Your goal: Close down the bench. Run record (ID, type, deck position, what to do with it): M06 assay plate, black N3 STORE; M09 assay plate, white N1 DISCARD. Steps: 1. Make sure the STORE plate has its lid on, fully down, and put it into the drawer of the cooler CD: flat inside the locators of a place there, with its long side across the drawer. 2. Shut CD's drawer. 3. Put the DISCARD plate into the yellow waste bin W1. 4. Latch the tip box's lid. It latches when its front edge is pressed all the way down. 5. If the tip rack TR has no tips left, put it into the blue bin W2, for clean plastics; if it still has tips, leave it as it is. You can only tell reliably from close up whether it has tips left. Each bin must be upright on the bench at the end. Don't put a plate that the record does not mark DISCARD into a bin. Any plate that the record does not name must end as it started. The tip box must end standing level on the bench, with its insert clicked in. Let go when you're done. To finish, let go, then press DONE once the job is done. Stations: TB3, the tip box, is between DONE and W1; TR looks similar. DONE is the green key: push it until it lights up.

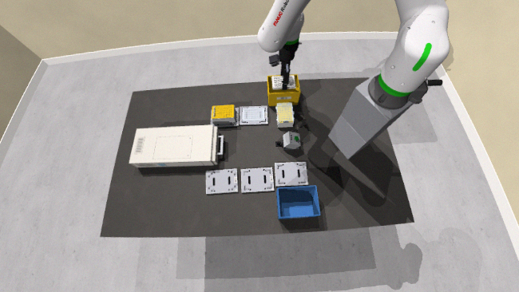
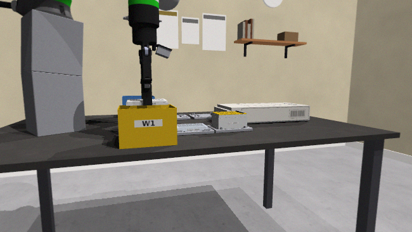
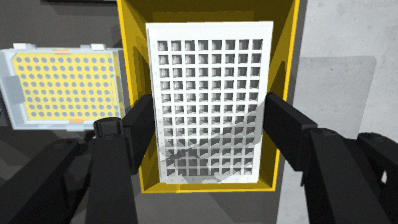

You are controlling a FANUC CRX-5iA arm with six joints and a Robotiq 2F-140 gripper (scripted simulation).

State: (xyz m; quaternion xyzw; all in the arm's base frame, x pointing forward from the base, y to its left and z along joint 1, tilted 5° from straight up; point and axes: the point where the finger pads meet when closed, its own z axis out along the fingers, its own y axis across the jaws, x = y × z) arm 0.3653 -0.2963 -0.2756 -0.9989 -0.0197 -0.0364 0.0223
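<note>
Now: the done key box 32 cm to the left of my hand, 10 cm below it and 4 cm behind it. The rest, counted from my hand: white assay plate (2 cm below); then lidded pale plate (17 cm ahead, 14 cm to the left, 14 cm below); then yellow tip rack TR (34 cm ahead, 14 cm to the left, 10 cm below).
</note>
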